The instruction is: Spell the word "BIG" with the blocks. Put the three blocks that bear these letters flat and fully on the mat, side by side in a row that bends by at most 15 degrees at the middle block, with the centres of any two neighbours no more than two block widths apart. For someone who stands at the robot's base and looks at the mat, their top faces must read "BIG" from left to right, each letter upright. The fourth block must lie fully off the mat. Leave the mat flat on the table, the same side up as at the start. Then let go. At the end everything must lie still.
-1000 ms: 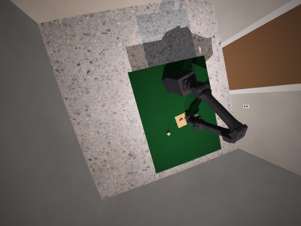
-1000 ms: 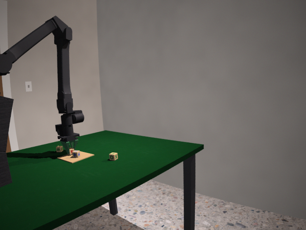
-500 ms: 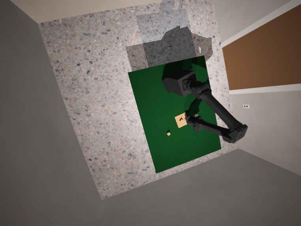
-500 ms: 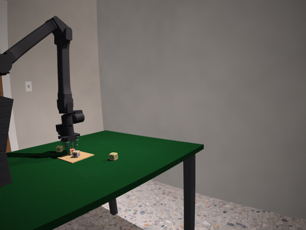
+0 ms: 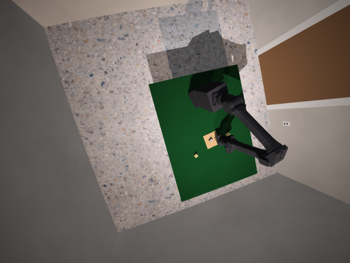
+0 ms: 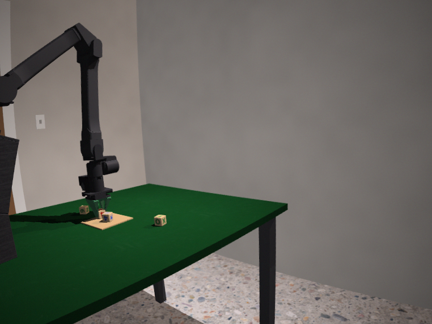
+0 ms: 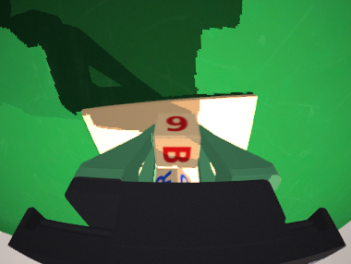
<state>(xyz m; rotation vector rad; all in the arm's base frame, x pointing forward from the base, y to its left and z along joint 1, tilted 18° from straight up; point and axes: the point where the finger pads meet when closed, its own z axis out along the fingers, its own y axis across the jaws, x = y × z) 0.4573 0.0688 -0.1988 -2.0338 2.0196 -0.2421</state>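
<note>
My hand is right at the B block. From my hand the other things lie so: I block (130 mm to the left, 10 mm behind); tan mat (50 mm to the right, 20 mm below).
</note>
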